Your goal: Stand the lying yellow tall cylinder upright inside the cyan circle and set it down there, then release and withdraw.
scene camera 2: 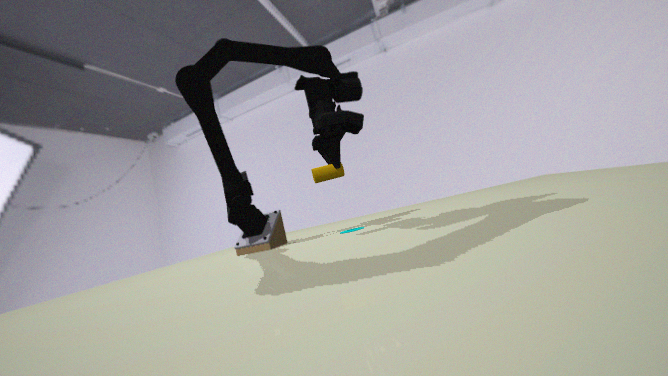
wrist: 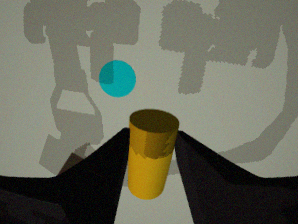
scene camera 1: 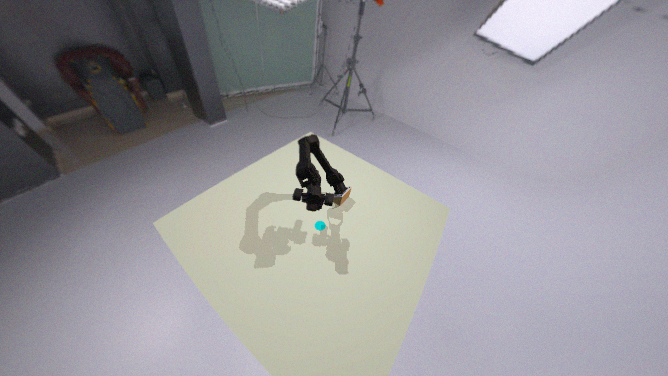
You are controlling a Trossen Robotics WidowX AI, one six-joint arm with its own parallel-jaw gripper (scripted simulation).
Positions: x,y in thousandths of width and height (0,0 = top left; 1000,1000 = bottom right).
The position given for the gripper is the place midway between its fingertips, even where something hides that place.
Observation:
The gripper (scene camera 2: 504,451) carries a yellow cylinder (wrist: 515,596). Further things: a cyan circle (wrist: 394,355).
The gripper is seen too in the wrist view (wrist: 512,605).

